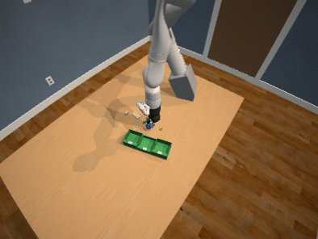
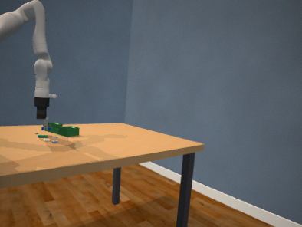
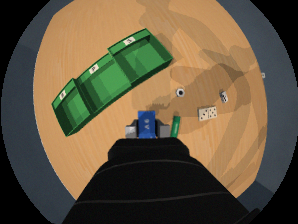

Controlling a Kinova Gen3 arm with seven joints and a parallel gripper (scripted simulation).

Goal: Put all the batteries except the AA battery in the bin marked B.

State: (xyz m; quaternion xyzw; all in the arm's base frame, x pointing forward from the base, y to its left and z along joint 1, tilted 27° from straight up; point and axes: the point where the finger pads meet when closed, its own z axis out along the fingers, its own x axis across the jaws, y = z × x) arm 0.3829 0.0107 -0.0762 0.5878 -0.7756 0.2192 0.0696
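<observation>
Right now the green cylinder battery is 30 mm behind my hand, 50 mm to the right of it and 40 mm below it. The rest, counted from my hand: washer-like part: 30 mm ahead, 80 mm to the right, 40 mm below; then green three-part bin: 100 mm ahead, 50 mm to the left, 30 mm below; then blue battery: 10 mm behind, 10 mm below.
</observation>
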